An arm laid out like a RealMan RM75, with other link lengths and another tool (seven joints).
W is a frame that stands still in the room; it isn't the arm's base.
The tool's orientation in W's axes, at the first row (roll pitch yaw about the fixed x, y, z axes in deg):
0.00, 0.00, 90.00
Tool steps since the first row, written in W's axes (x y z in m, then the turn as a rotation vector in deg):
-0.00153, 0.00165, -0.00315, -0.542, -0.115, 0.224
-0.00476, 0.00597, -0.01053, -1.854, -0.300, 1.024
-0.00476, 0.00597, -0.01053, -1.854, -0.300, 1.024
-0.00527, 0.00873, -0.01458, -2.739, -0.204, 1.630
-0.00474, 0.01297, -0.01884, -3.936, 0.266, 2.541
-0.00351, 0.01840, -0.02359, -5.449, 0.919, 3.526
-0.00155, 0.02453, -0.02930, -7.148, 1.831, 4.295
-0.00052, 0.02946, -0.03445, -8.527, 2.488, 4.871
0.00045, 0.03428, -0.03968, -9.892, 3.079, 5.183
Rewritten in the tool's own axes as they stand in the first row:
0.00165, 0.00153, -0.00315, -0.115, 0.542, 0.224
0.00597, 0.00476, -0.01053, -0.300, 1.854, 1.024
0.00597, 0.00476, -0.01053, -0.300, 1.854, 1.024
0.00873, 0.00527, -0.01458, -0.204, 2.739, 1.630
0.01297, 0.00474, -0.01884, 0.266, 3.936, 2.541
0.01840, 0.00351, -0.02359, 0.919, 5.449, 3.526
0.02453, 0.00155, -0.02930, 1.831, 7.148, 4.295
0.02946, 0.00052, -0.03445, 2.488, 8.527, 4.871
0.03428, -0.00045, -0.03968, 3.079, 9.892, 5.183

